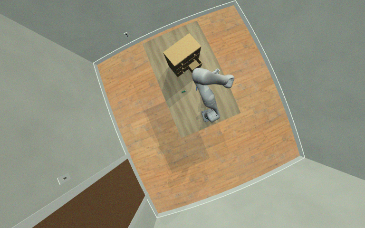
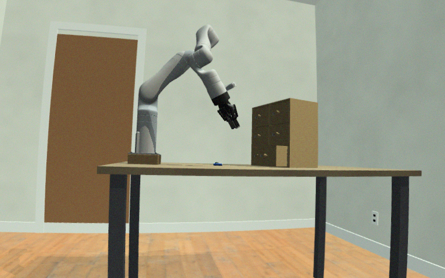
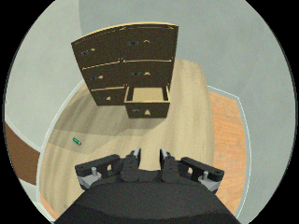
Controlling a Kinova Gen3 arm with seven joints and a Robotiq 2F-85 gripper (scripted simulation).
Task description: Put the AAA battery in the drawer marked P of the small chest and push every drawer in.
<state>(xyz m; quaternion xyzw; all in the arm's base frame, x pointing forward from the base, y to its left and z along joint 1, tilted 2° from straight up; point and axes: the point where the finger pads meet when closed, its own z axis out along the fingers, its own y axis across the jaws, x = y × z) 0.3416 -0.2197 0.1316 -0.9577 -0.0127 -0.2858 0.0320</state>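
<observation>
My gripper is now 180 mm above the blue AAA battery, 150 mm to the right of it and 10 mm past it. The rest, counted from my hand: green battery (300 mm to the left, 180 mm below, 40 mm ahead); drawer (260 mm ahead, 150 mm below, 30 mm to the left).
</observation>
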